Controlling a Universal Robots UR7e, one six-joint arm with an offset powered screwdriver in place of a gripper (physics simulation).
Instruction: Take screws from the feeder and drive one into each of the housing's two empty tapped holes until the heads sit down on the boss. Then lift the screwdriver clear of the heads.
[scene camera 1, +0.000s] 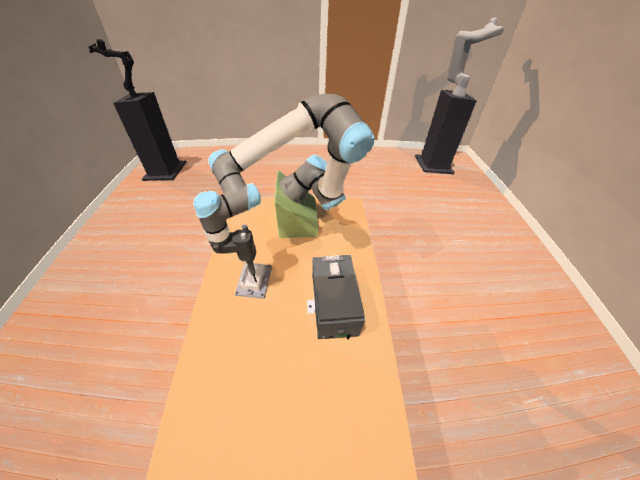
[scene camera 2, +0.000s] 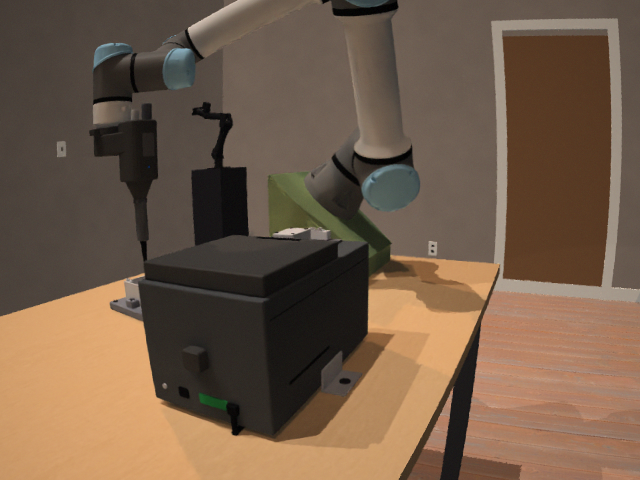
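Note:
The screwdriver points down over the housing, its thin bit at the pale block's top in the scene camera 1 view. Whether the bit touches the housing, and whether a screw is on it, is too small to tell. The housing is a pale block on a grey base plate, left of the feeder; the feeder partly hides it in the scene camera 2 view. Its tapped holes and any screw heads cannot be made out. The black screw feeder stands on the table, with a pale pickup part at its far end.
A green wedge-shaped pedestal carries the arm's base behind the housing and feeder. A small bracket sticks out of the feeder's left side, and another bracket from its other side. The table bears them all.

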